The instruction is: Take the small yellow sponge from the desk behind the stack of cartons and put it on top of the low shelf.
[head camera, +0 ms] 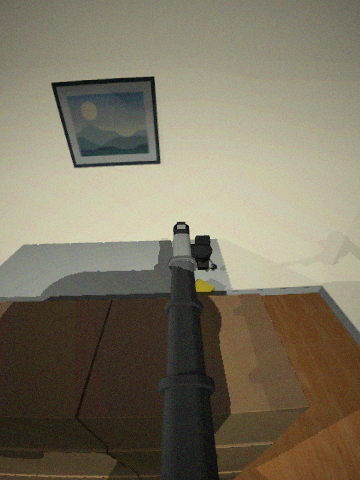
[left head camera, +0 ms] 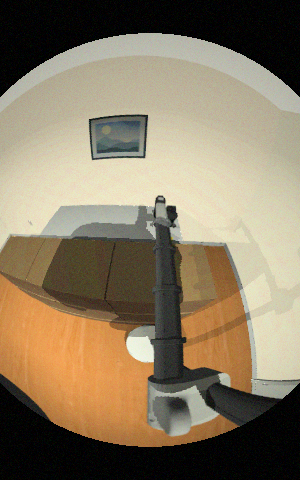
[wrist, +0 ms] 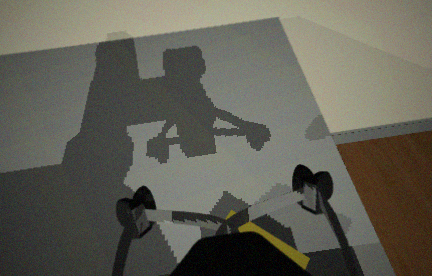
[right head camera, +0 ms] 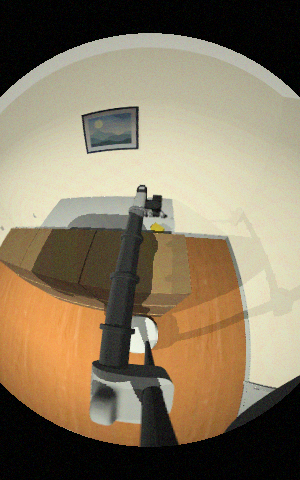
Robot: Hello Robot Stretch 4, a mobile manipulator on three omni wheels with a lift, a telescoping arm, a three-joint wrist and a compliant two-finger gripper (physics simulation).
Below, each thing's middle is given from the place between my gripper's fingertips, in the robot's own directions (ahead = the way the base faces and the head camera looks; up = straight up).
I see my gripper 51 cm short of the framed picture (head camera: 107, 122), 48 cm to the right of it and 65 cm below it.
